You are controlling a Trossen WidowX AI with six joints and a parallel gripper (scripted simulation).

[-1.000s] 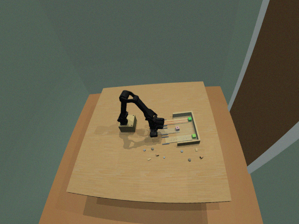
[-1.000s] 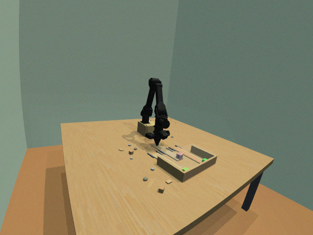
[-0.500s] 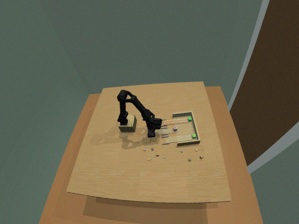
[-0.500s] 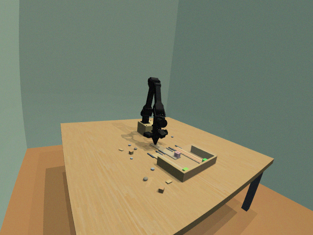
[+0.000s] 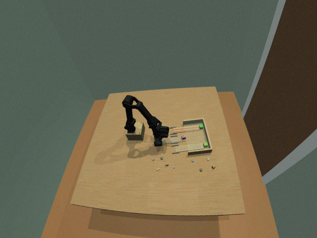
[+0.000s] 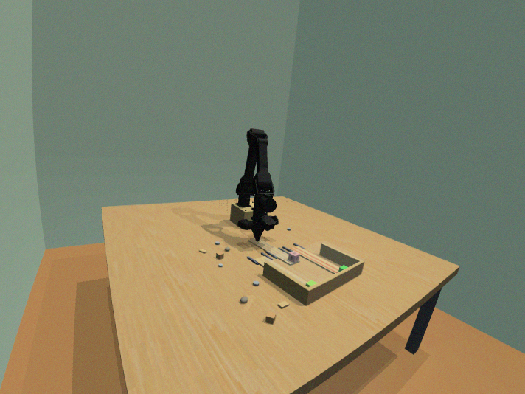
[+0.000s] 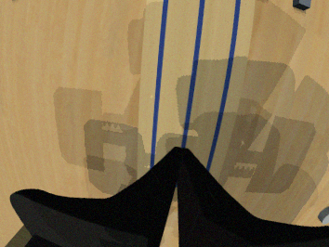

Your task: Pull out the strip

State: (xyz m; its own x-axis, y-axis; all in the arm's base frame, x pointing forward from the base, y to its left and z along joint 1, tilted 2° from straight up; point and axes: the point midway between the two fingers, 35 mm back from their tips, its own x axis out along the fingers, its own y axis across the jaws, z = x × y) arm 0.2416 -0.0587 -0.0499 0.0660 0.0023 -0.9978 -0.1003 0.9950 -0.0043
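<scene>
The pink labelled cube is 21 cm ahead of my gripper tip, 3 cm to the left of it and 2 cm above it.
</scene>
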